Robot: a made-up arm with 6 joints.
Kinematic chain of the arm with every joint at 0, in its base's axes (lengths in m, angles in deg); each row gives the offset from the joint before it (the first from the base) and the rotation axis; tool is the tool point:
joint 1: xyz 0 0 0.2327 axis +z
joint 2: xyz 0 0.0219 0 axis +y
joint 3: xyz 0 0 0.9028 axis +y
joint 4: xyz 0 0 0.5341 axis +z
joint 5: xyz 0 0 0 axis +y
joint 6: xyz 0 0 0.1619 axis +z
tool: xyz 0 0 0
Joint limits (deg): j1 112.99..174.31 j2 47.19..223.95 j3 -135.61..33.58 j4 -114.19..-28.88 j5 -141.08..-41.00 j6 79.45..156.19
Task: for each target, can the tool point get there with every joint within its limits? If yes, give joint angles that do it. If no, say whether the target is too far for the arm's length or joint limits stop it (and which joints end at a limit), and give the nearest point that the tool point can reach.
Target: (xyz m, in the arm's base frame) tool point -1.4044 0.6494 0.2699
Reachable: yes | joints 150.88 88.20 8.59 -48.10 -51.43 88.71
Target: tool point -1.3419 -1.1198 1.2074
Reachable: no: too far | nearest point -1.1498 -0.0693 1.1382 | short by 1.070 m
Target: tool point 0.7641 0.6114 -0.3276
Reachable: no: joint limits stop it (at a limit: joint 1, joint 2, joint 3, joint 4, joint 5) | nearest point 0.9939 -0.1704 -0.5924 | short by 0.857 m
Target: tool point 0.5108 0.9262 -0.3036
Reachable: no: joint limits stop it (at a limit: joint 1, joint 4, joint 5) | nearest point -0.3205 0.5735 -0.3036 | short by 0.903 m
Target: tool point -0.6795 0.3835 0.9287
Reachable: yes | joints 138.66 73.65 -89.12 -97.69 -119.97 110.85
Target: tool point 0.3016 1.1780 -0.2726
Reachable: no: joint limits stop it (at a limit: joint 1, joint 4, joint 5) | nearest point -0.4429 0.8621 -0.2726 | short by 0.809 m
